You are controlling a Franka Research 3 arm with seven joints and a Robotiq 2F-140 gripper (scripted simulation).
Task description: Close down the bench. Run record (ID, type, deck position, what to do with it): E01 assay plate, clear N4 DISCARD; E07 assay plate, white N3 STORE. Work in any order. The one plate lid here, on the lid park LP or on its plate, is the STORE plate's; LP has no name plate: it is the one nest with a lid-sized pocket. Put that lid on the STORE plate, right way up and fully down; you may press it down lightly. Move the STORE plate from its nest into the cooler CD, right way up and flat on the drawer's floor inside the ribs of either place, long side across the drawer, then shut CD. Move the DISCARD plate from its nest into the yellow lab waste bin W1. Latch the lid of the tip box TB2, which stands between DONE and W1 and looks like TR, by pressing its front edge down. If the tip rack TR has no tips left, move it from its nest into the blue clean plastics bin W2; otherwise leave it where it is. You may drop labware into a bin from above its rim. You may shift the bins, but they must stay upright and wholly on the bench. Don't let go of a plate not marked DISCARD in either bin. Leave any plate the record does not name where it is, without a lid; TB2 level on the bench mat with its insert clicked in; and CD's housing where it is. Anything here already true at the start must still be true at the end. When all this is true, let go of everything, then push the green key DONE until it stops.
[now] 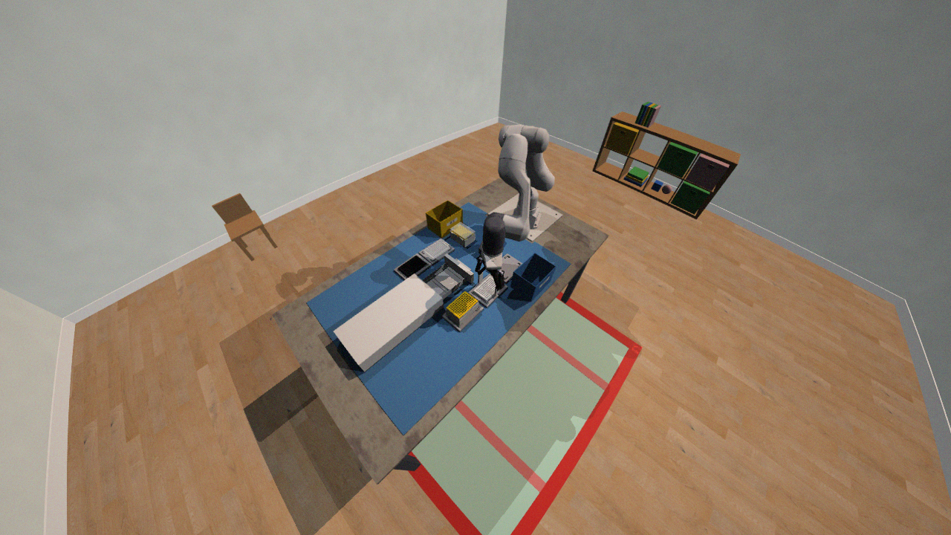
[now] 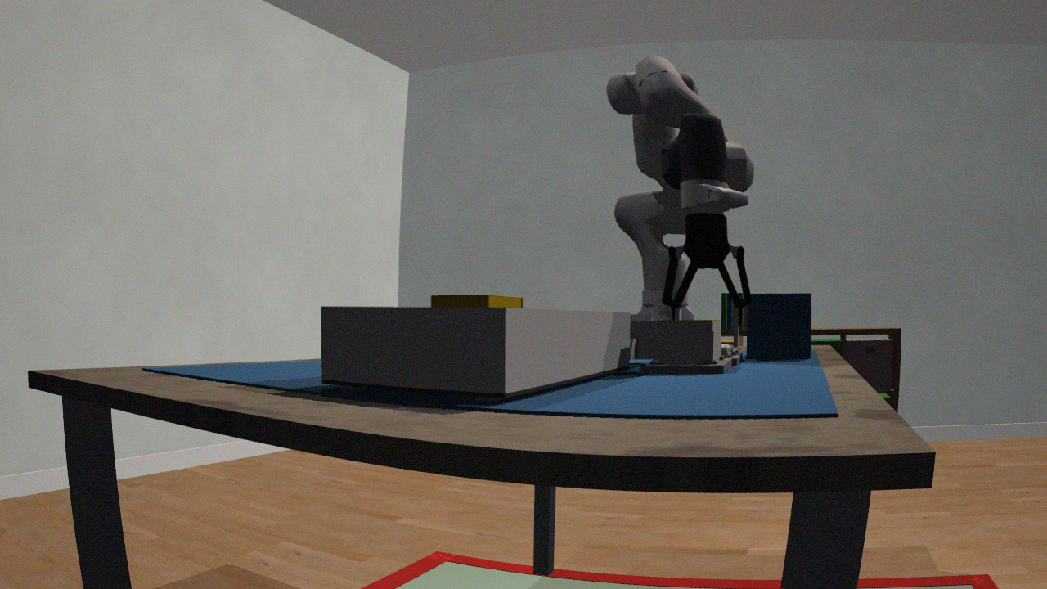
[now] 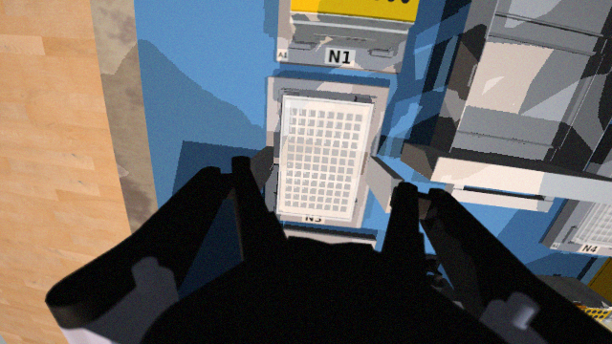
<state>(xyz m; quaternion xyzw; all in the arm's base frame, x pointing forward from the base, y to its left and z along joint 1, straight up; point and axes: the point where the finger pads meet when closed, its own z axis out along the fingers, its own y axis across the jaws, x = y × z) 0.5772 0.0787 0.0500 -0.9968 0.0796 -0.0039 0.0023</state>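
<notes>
Right now the plate lid is 2 cm below my hand. Also, from my hand: nest N3 (4 cm below); tip rack TR (16 cm ahead, 4 cm to the right); white plate (3 cm below).
</notes>
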